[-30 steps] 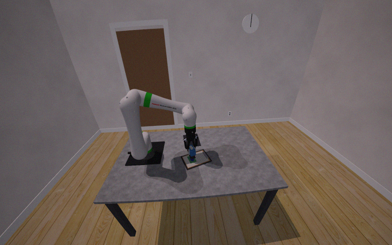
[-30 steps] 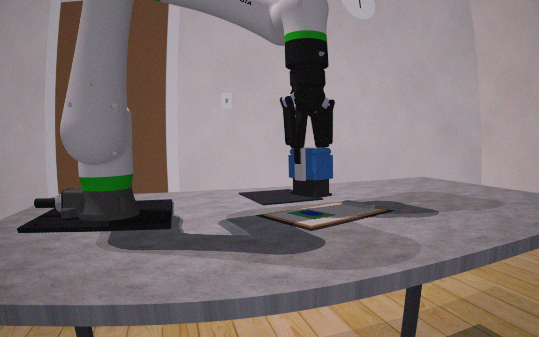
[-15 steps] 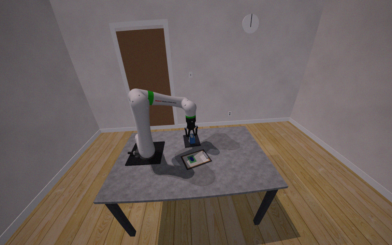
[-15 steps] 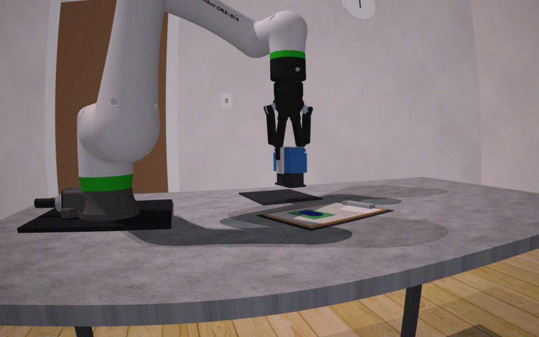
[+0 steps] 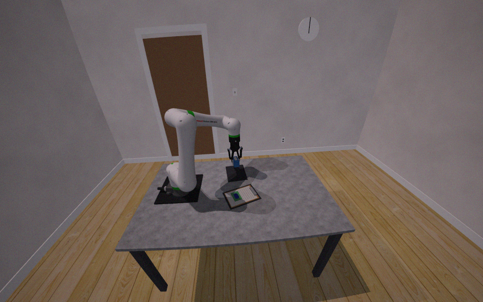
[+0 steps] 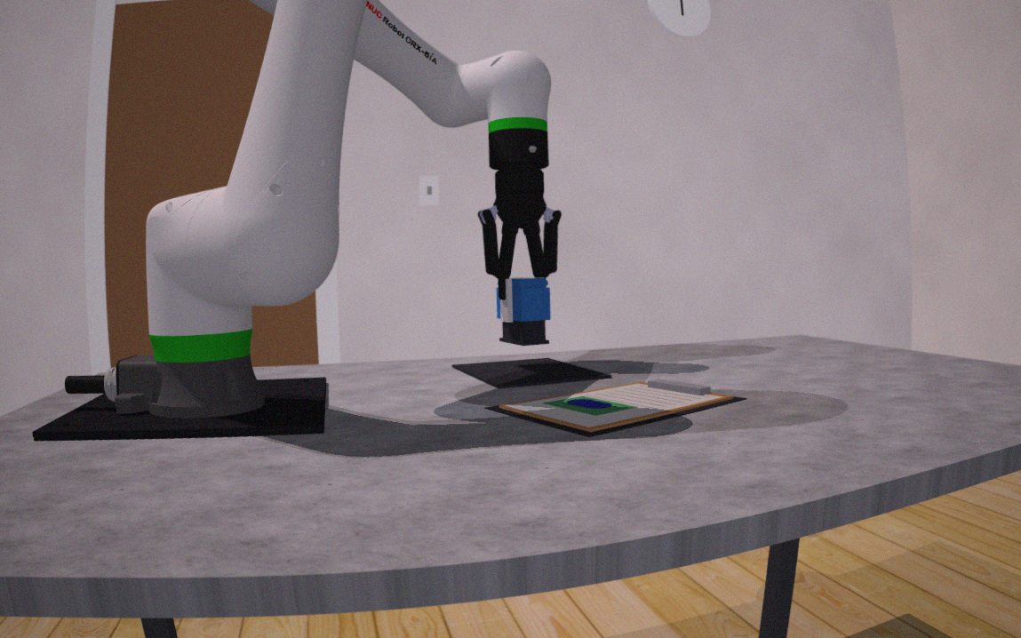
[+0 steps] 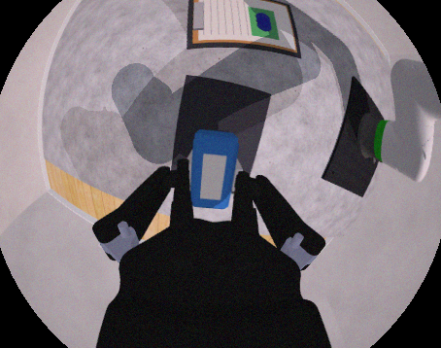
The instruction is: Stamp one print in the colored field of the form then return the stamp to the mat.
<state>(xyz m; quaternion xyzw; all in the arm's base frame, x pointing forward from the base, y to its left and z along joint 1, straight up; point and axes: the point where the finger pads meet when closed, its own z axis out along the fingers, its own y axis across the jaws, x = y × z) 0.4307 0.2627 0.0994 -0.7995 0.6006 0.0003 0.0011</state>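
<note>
Right now my hand is 110 mm above the dark mat and 20 mm to the left of it. From my hand the other things lie so: stamp base 50 mm below; then blue stamp 20 mm below.
</note>
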